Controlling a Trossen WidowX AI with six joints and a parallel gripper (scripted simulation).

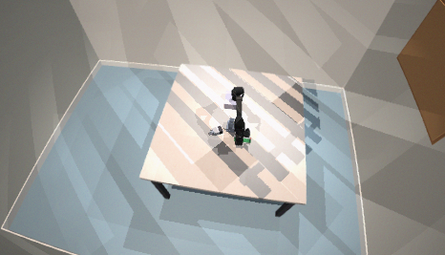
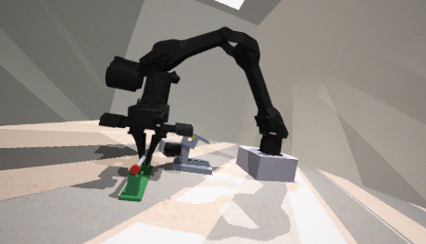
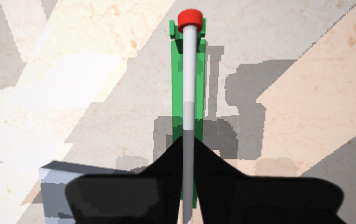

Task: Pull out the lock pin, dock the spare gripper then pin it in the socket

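My gripper tip is now 2 cm to the right of the green rack. Round my gripper tip: spare gripper (2 cm behind, 22 cm to the right); mount (10 cm behind, 10 cm to the right, 3 cm above).
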